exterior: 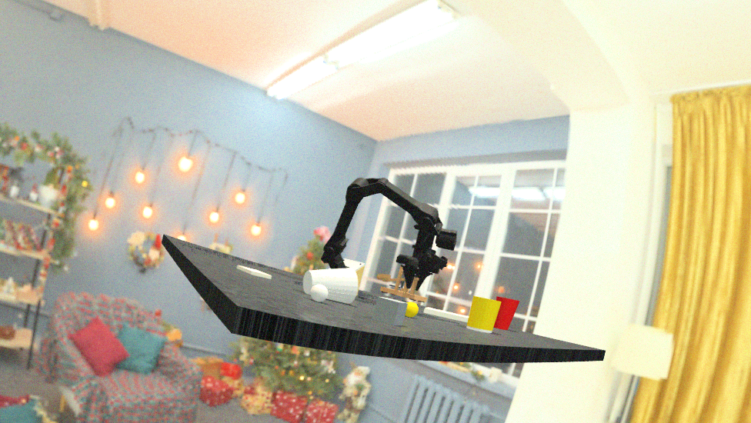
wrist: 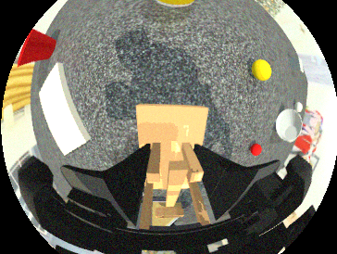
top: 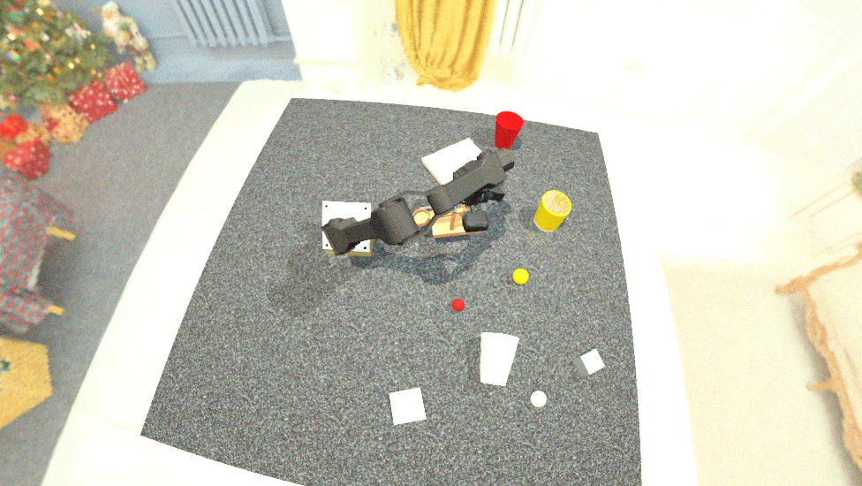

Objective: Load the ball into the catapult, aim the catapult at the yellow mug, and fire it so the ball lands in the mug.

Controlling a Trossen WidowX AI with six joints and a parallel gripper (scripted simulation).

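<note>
Now: the red ball 240 mm to the right of my gripper tip, 60 mm below it and 10 mm ahead of it. Round my gripper tip: yellow ball (170 mm ahead, 140 mm to the right, 50 mm below); wooden catapult (70 mm behind, 20 mm above, 10 mm to the right); yellow mug (260 mm ahead, 80 mm to the left, 50 mm below).
</note>
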